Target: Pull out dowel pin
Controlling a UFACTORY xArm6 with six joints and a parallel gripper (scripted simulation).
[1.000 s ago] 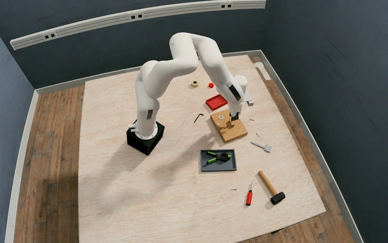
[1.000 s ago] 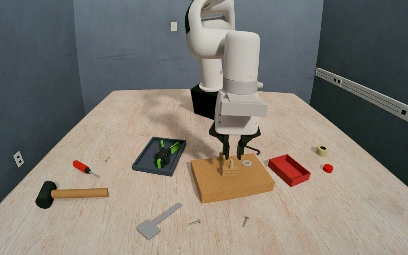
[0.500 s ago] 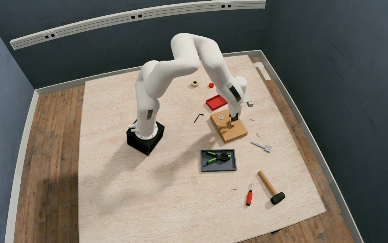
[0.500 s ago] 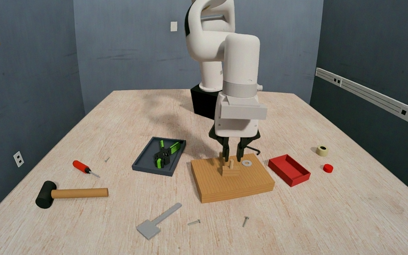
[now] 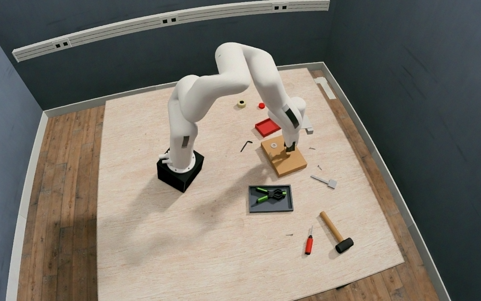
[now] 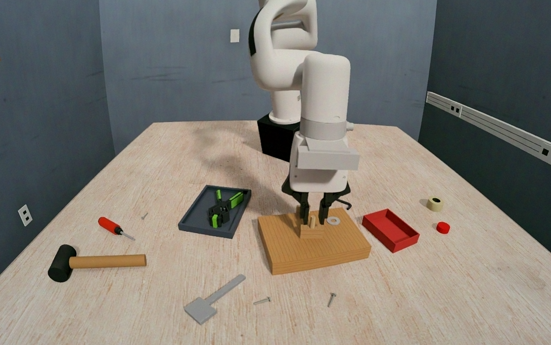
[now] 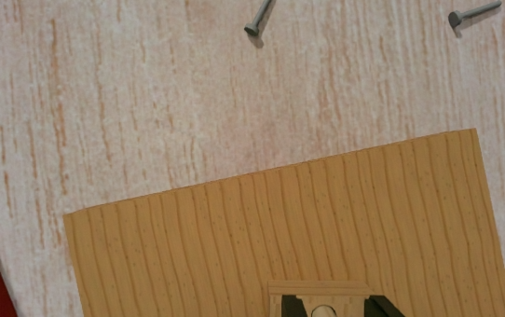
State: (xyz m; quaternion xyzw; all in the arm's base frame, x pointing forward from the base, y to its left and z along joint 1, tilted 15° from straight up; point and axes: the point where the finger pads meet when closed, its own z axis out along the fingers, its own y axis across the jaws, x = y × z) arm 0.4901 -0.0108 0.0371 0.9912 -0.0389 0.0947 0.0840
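My hand is 3 cm above the dowel pin. Round my hand: small wooden block 5 cm below; then red tray 20 cm to the left, 8 cm below, 2 cm behind; then washer 6 cm to the left, 6 cm below, 5 cm behind.
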